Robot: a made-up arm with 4 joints. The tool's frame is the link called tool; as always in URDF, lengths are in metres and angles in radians. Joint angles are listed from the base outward. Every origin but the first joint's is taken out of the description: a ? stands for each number. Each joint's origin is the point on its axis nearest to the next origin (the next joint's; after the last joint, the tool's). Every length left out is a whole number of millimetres.
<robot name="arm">
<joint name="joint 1" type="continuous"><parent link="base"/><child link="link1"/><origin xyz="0.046 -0.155 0.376" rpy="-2.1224 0.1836 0.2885"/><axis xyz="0 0 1"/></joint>
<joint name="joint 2" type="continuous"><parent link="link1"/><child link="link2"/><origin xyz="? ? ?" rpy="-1.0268 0.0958 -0.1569"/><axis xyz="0 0 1"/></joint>
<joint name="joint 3" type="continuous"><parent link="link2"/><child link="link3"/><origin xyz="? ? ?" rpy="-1.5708 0.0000 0.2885"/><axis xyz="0 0 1"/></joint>
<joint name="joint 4" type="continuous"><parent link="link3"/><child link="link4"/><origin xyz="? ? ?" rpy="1.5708 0.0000 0.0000"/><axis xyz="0 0 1"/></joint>
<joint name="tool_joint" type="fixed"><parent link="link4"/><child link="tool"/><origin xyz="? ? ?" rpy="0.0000 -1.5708 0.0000"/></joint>
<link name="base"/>
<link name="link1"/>
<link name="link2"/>
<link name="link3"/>
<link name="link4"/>
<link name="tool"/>
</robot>
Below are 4 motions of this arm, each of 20 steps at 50 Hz.
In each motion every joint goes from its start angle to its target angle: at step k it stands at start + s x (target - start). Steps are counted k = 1, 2, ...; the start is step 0. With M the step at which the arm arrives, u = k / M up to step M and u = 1 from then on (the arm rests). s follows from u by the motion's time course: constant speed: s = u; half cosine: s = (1 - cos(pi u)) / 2; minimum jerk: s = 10 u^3 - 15 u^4 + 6 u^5.
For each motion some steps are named. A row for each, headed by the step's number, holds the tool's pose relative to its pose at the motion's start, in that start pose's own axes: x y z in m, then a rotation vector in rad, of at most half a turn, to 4 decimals.
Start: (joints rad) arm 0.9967 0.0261 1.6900 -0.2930
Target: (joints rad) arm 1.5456 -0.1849 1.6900 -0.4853
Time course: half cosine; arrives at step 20
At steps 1, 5, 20:
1: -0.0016 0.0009 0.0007 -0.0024 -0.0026 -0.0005
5: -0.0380 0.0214 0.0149 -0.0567 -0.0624 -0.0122
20: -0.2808 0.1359 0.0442 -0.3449 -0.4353 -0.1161

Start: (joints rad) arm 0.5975 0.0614 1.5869 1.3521
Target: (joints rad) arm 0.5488 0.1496 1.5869 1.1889
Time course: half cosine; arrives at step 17
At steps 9, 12, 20:
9: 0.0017 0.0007 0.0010 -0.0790 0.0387 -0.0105
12: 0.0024 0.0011 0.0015 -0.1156 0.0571 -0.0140
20: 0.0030 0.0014 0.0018 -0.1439 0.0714 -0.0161

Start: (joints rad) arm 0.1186 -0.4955 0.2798 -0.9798
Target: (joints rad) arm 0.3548 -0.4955 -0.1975 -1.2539
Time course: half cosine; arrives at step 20
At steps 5, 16, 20:
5: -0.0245 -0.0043 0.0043 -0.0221 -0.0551 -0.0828
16: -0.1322 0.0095 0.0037 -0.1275 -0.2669 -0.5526
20: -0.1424 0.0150 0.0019 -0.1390 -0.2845 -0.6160

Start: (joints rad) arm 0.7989 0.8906 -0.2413 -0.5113
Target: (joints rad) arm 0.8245 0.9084 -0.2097 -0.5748
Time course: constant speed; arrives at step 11
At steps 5, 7, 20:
5: 0.0041 -0.0012 0.0040 -0.0129 0.0070 0.0111
7: 0.0057 -0.0017 0.0056 -0.0181 0.0097 0.0157
20: 0.0090 -0.0027 0.0087 -0.0286 0.0150 0.0250

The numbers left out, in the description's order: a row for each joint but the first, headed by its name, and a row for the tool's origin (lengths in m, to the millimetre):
joint 2: 0.184 0.144 0.000
joint 3: 0.122 0.331 0.000
joint 4: -0.292 0.058 0.000
tool: -0.058 -0.004 0.000

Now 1 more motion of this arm.
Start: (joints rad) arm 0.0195 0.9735 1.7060 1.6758
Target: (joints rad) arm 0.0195 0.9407 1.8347 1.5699
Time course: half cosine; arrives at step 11
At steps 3, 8, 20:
3: 0.0076 0.0026 0.0010 -0.0174 -0.0077 -0.0216
8: 0.0368 0.0111 0.0057 -0.0825 -0.0331 -0.1047
20: 0.0446 0.0130 0.0071 -0.0992 -0.0388 -0.1269

